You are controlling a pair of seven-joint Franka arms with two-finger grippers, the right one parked.
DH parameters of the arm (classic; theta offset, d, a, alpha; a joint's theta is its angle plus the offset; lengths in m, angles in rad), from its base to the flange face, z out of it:
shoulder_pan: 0 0.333 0 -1.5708
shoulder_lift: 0 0 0 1.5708
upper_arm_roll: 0 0.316 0.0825 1.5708
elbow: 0 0 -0.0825 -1.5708
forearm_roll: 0 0.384 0 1.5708
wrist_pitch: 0 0 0.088 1.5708
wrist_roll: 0 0.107 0 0
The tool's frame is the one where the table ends.
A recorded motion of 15 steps. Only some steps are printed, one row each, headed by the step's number.
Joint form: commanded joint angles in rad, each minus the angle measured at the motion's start. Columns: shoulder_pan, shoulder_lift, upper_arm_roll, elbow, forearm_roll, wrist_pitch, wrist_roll.
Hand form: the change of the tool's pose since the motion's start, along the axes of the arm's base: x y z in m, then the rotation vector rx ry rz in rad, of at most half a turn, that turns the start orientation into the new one. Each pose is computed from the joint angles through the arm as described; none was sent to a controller.
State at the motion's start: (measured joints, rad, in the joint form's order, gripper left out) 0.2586 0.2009 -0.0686 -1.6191 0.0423 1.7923 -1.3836
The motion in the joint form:
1: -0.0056 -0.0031 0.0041 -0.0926 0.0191 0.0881 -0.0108
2: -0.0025 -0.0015 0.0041 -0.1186 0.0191 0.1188 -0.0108
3: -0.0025 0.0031 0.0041 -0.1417 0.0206 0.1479 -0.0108
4: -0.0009 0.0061 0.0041 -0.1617 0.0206 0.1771 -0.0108
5: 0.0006 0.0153 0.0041 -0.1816 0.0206 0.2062 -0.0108
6: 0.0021 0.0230 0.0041 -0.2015 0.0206 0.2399 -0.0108
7: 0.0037 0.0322 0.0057 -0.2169 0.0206 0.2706 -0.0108
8: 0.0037 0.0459 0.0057 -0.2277 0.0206 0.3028 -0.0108
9: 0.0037 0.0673 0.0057 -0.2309 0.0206 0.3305 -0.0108
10: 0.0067 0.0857 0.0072 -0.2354 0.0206 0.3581 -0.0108
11: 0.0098 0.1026 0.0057 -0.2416 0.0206 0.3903 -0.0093
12: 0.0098 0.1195 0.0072 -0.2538 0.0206 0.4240 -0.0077
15: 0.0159 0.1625 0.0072 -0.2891 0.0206 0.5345 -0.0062
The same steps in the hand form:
1: -0.0037 -0.0013 -0.0347 0.0177 0.0045 -0.0007
2: -0.0047 0.0001 -0.0454 0.0176 0.0013 0.0007
3: -0.0050 -0.0002 -0.0566 0.0183 0.0001 -0.0015
4: -0.0053 0.0005 -0.0654 0.0186 -0.0062 -0.0014
5: -0.0053 0.0012 -0.0779 0.0172 -0.0064 -0.0014
6: -0.0052 0.0018 -0.0890 0.0170 -0.0127 -0.0016
7: -0.0048 0.0036 -0.0992 0.0172 -0.0188 0.0002
8: -0.0029 0.0037 -0.1099 0.0169 -0.0267 -0.0012
9: 0.0004 0.0043 -0.1222 0.0154 -0.0302 -0.0023
10: 0.0025 0.0073 -0.1332 0.0148 -0.0351 0.0011
11: 0.0046 0.0086 -0.1438 0.0142 -0.0445 0.0002
12: 0.0052 0.0093 -0.1568 0.0134 -0.0493 -0.0013
15: 0.0062 0.0123 -0.1894 0.0137 -0.0821 -0.0004

